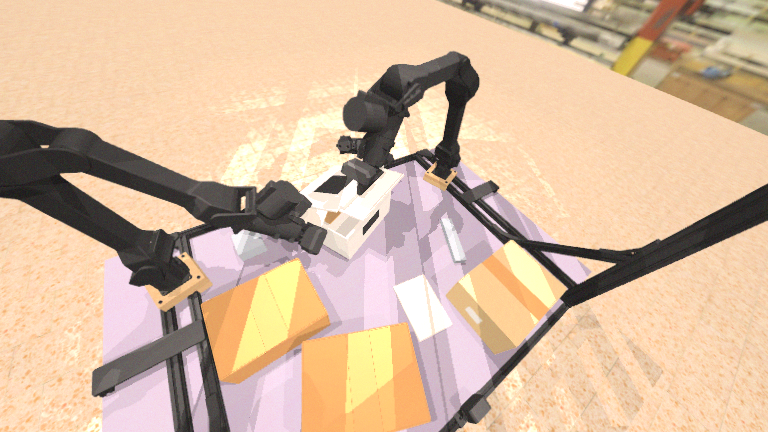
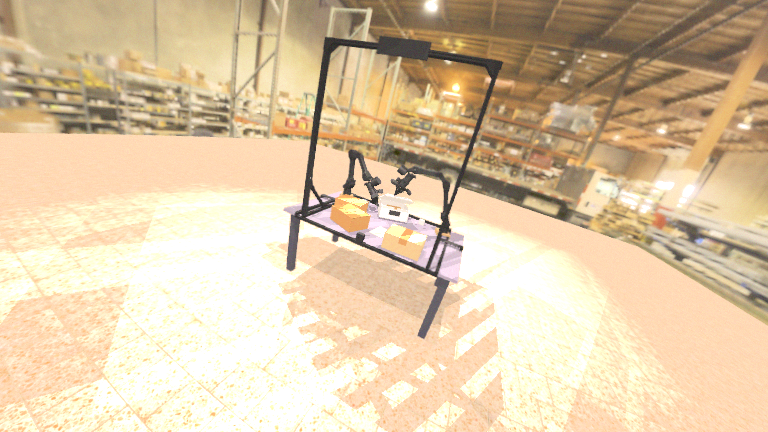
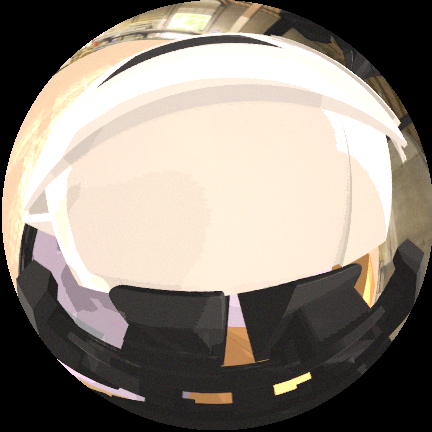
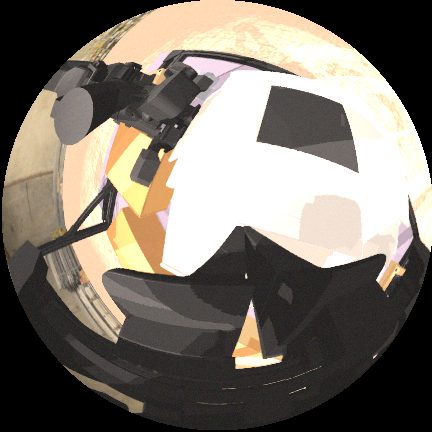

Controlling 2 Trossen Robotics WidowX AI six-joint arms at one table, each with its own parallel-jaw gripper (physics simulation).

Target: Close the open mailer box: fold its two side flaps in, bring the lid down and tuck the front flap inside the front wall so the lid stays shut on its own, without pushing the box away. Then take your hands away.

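Observation:
The white mailer box stands at the back of the table. Its lid, with a dark patch, is partly lowered; a gap towards the front wall shows something brown inside. I cannot tell how the side flaps and front flap lie. My left gripper is shut and empty, close to the box's left side wall. My right gripper is shut and empty, over the right part of the box top; contact is unclear.
Brown cartons stand towards the front of the table. A white card and a pale bar lie between them and the box. A pale block lies behind the left gripper. A black frame surrounds the table.

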